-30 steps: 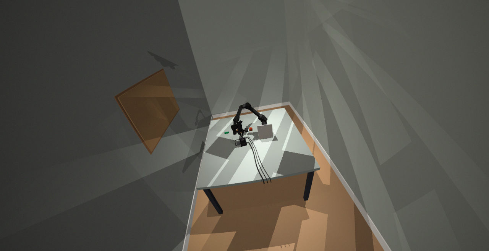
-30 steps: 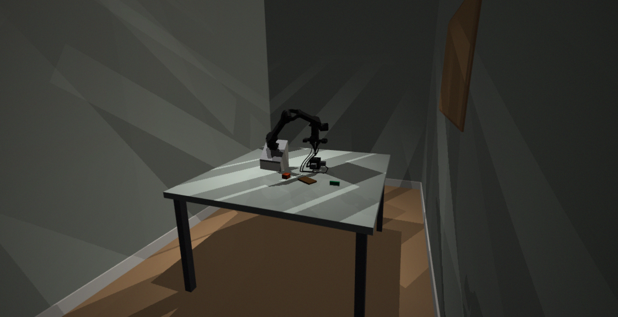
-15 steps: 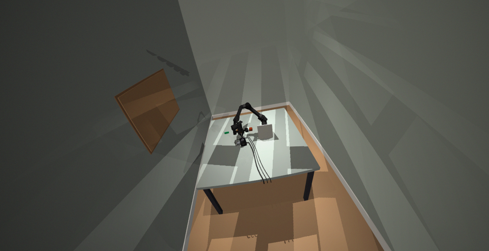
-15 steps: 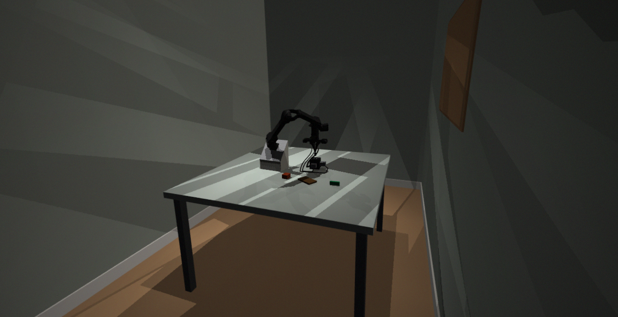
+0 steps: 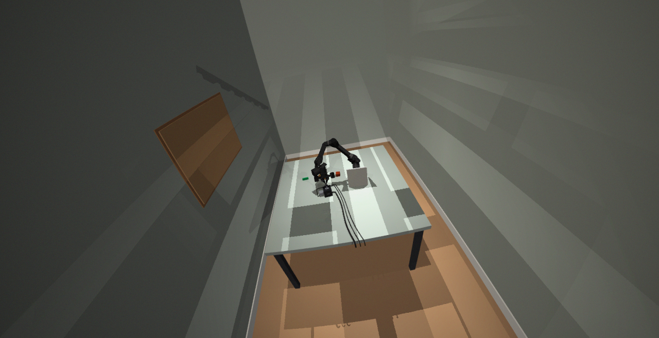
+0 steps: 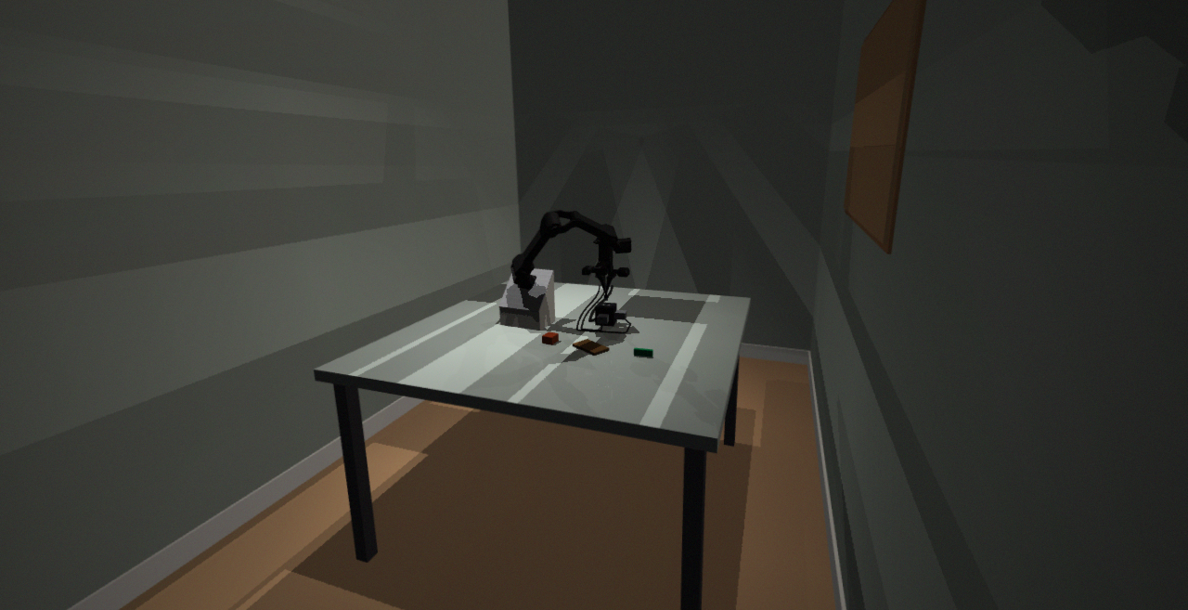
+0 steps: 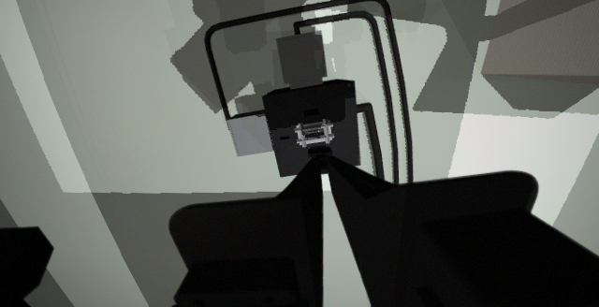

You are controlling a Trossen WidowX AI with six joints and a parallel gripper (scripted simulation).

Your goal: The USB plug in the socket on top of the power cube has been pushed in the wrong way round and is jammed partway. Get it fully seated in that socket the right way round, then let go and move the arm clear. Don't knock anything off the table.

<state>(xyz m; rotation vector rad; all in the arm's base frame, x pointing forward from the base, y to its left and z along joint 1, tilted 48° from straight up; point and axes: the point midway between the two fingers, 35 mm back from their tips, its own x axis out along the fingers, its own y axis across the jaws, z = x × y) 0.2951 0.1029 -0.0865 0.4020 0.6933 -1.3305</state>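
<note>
My gripper tip is 2 cm above the USB plug. Also, from my gripper tip: brown plate: 8 cm ahead, 28 cm to the right, 13 cm below; then green block: 28 cm ahead, 26 cm to the right, 12 cm below; then red block: 8 cm behind, 29 cm to the right, 12 cm below.
</note>
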